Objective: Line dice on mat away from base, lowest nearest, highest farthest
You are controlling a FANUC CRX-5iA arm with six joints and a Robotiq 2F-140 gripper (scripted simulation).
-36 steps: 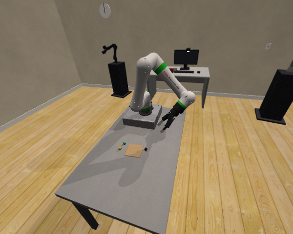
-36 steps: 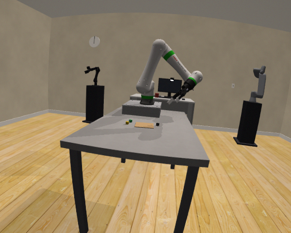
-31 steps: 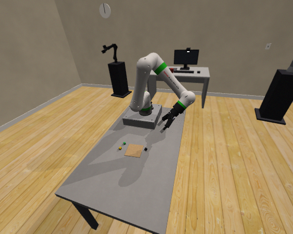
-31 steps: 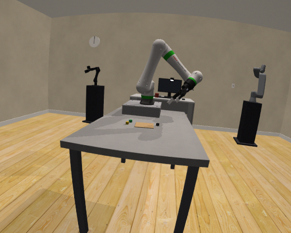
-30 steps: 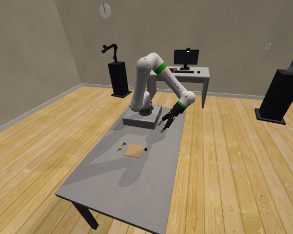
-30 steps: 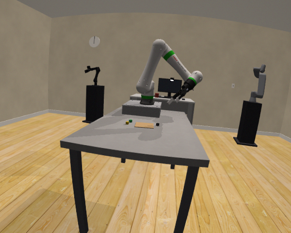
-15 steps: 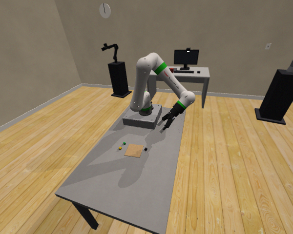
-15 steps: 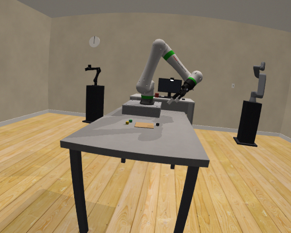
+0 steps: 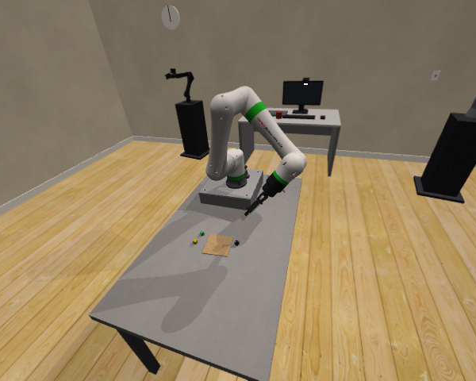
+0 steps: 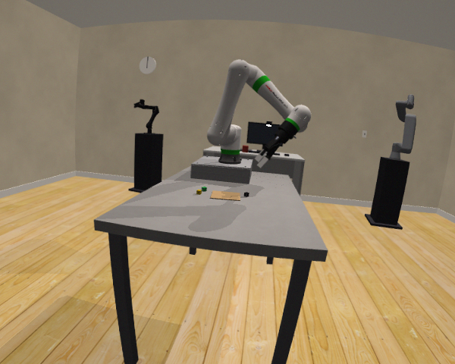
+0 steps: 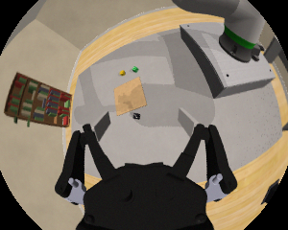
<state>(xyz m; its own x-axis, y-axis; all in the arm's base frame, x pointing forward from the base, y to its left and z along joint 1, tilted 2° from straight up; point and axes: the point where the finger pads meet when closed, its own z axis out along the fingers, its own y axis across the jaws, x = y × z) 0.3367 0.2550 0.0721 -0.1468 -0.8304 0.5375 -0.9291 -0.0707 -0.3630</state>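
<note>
The yellow die is 250 mm to the right of my hand, 180 mm ahead of it and 160 mm below it. Also, from my hand: tan mat: 160 mm below, 140 mm ahead, 120 mm to the right; green die: 250 mm to the right, 160 mm below, 110 mm ahead; black die: 160 mm below, 90 mm ahead, 30 mm to the right.
</note>
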